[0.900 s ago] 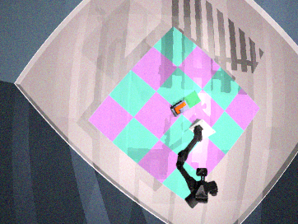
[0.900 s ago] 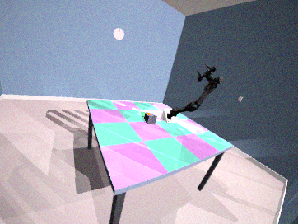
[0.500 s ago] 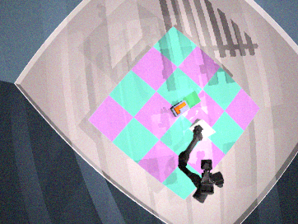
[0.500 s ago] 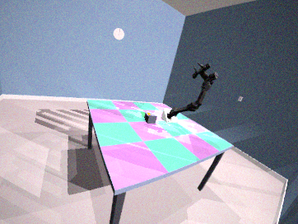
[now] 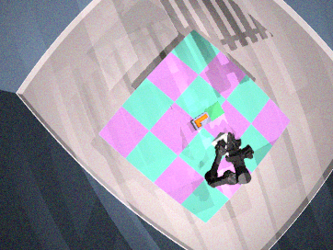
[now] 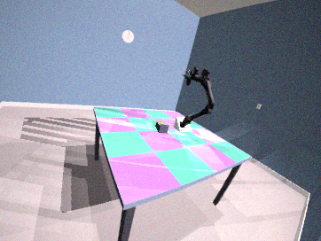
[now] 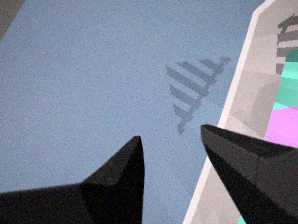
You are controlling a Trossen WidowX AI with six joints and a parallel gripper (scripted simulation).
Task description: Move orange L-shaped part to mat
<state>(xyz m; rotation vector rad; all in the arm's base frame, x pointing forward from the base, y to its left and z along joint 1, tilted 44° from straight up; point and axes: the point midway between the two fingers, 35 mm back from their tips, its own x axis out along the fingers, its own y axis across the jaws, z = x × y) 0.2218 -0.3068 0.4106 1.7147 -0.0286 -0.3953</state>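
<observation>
Right now the orange L-shaped part is 5 cm ahead of my gripper tip, 4 cm to the right of it and 54 cm below it. Also, from my gripper tip: green mat 2 cm ahead, 20 cm to the right, 61 cm below.
</observation>
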